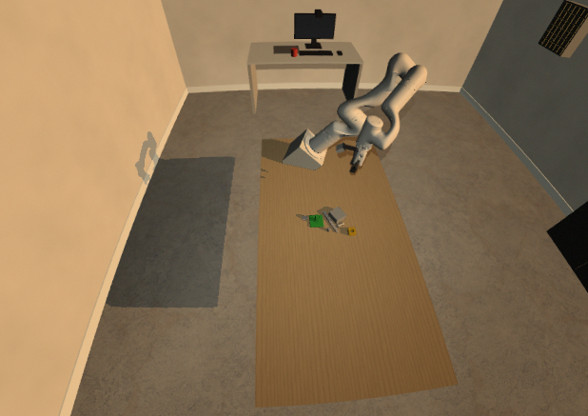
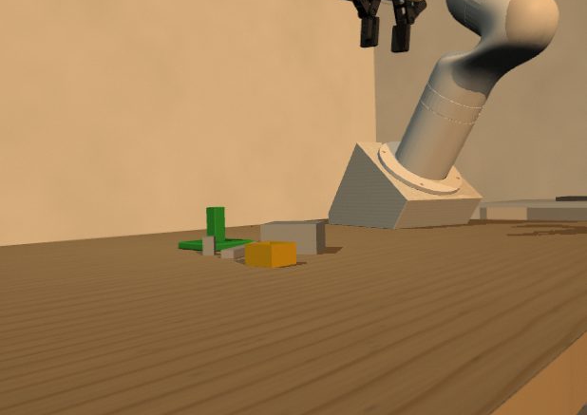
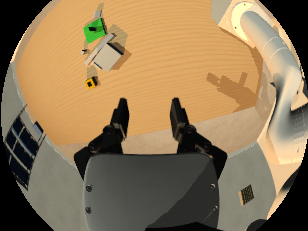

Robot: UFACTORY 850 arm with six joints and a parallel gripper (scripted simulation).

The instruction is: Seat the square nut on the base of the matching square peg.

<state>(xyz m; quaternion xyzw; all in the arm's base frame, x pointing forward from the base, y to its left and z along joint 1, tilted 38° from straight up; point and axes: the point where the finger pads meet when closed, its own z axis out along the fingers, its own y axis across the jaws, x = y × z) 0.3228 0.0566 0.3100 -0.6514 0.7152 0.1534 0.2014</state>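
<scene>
The grey block is 14 cm ahead of my hand, 4 cm to the right of it and 28 cm below it.
</scene>
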